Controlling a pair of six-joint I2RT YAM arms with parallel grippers.
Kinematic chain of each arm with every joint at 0, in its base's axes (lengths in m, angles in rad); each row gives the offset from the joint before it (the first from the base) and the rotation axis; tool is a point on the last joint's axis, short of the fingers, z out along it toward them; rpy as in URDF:
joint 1: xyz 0 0 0.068 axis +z
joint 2: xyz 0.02 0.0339 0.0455 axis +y
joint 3: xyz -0.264 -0.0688 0 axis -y
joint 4: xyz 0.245 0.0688 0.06 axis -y
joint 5: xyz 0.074 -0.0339 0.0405 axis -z
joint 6: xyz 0.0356 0 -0.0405 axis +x
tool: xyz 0 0 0 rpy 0 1.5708 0
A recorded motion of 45 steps. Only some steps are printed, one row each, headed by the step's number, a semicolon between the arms.
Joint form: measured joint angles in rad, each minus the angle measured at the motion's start. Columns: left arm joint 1, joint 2, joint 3, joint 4, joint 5, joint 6; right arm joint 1, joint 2, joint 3, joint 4, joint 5, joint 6.
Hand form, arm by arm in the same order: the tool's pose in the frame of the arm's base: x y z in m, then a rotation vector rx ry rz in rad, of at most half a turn. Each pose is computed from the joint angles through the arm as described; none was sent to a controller.
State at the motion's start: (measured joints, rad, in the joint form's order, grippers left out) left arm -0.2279 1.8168 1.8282 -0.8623 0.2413 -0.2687; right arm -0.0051 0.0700 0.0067 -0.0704 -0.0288 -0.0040
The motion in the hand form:
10: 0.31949 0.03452 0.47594 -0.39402 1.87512 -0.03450; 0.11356 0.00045 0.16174 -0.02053 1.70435 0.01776
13: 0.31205 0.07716 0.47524 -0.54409 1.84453 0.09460; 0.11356 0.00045 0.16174 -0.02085 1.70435 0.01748
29: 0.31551 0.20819 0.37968 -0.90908 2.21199 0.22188; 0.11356 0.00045 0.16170 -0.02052 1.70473 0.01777
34: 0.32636 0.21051 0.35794 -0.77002 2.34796 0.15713; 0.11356 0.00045 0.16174 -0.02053 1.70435 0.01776
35: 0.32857 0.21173 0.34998 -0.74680 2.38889 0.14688; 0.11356 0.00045 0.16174 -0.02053 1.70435 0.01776
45: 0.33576 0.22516 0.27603 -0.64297 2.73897 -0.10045; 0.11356 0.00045 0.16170 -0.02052 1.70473 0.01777
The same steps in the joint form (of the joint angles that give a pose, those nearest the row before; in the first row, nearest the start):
10: 0.3269 -0.2995 0.0183 0.1869 -0.3189 0.0080; 0.0001 0.0000 0.0000 0.0000 0.0001 0.0000
13: 0.4570 -0.2975 0.0202 0.1793 -0.3616 0.0080; 0.0001 0.0000 0.0000 0.0000 0.0001 -0.0004
29: 0.8084 -0.0744 0.0195 -0.0526 -0.2712 0.0813; 0.0001 0.0001 0.0000 -0.0003 0.0001 0.0000
34: 0.8053 -0.0236 0.0160 -0.0839 -0.1919 0.1949; 0.0001 0.0000 0.0000 0.0000 0.0001 0.0000
35: 0.8057 -0.0080 0.0118 -0.0973 -0.1823 0.2209; 0.0001 0.0000 0.0000 0.0000 0.0001 0.0000
45: 0.8347 0.1545 -0.0012 -0.2834 -0.0580 0.3883; 0.0001 0.0001 0.0000 -0.0003 0.0001 0.0000

